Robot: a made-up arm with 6 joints.
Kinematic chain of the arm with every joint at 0, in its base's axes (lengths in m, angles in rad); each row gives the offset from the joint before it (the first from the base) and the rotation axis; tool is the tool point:
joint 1: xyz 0 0 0.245 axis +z
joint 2: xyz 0 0 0 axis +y
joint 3: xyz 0 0 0.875 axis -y
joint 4: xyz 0 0 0 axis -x
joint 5: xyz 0.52 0 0 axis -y
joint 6: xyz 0 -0.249 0 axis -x
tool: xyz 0 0 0
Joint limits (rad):
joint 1: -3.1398..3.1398
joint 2: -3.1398..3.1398
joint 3: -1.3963..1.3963
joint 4: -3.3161..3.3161
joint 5: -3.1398..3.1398
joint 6: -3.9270..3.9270
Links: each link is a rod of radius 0.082 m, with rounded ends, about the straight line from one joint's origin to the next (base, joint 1, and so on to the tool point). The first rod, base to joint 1, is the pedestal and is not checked.
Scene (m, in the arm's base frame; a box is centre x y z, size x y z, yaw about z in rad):
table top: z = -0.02
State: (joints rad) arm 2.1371 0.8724 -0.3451 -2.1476 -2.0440 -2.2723
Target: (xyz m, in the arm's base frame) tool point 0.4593 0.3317 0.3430
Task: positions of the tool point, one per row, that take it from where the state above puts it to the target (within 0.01 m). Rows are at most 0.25 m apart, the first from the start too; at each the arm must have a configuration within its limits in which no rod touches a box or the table.
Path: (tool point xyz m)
1: -0.2722 0.5791 0.2655
2: -0.0620 0.6118 0.2837
3: 0.1432 0.5767 0.3025
4: 0.3230 0.4794 0.3222
5: 0.4593 0.3317 0.3430

